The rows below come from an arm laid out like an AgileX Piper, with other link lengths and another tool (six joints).
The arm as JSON. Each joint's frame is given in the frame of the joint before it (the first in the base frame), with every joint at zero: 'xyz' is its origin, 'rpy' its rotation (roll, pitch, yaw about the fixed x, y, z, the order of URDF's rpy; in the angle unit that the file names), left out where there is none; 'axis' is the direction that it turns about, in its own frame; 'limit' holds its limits. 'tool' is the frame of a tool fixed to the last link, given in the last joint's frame.
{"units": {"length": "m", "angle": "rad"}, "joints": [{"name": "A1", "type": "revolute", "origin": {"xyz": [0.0, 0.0, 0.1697]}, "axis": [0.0, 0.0, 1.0], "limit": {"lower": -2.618, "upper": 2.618}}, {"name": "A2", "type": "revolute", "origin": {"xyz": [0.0, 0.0, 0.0], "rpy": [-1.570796, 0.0, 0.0]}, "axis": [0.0, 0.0, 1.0], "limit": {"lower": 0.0, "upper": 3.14}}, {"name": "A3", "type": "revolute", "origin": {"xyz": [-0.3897, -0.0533, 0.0]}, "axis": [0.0, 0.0, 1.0], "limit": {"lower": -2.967, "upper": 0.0}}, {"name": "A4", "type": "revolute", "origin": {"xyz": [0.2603, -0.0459, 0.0], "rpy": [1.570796, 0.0, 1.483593]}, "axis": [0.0, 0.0, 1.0], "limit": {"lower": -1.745, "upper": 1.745}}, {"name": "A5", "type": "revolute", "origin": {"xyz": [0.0, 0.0, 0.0], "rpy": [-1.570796, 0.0, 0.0]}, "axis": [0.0, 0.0, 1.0], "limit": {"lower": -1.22, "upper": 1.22}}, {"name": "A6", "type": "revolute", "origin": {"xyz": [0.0, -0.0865, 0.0], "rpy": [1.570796, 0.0, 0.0]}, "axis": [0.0, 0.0, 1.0], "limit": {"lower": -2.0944, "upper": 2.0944}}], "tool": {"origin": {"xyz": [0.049, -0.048, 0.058], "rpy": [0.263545, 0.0, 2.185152]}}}
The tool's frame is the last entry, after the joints.
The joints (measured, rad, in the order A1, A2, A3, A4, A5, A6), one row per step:
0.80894 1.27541 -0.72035 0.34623 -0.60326 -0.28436
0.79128 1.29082 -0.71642 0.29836 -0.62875 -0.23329
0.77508 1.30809 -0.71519 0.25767 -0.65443 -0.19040
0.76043 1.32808 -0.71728 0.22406 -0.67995 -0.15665
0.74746 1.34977 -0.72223 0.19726 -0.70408 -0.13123
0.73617 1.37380 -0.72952 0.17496 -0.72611 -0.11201
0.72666 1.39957 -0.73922 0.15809 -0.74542 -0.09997
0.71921 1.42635 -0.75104 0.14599 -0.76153 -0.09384
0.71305 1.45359 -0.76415 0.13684 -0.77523 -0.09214
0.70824 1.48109 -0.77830 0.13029 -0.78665 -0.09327
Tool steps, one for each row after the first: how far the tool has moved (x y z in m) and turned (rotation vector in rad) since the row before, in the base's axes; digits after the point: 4 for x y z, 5 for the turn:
0.0053 0.0015 -0.0021 0.01272 -0.00725 0.00287
0.0057 0.0019 -0.0019 0.01135 -0.00737 0.00232
0.0064 0.0025 -0.0018 0.00882 -0.00797 0.00120
0.0068 0.0028 -0.0017 0.00647 -0.00798 0.00002
0.0073 0.0034 -0.0021 0.00319 -0.00690 -0.00014
0.0077 0.0037 -0.0024 -0.00021 -0.00598 -0.00123
0.0078 0.0041 -0.0027 -0.00302 -0.00480 -0.00184
0.0079 0.0043 -0.0029 -0.00554 -0.00429 -0.00235
0.0078 0.0045 -0.0033 -0.00697 -0.00318 -0.00250

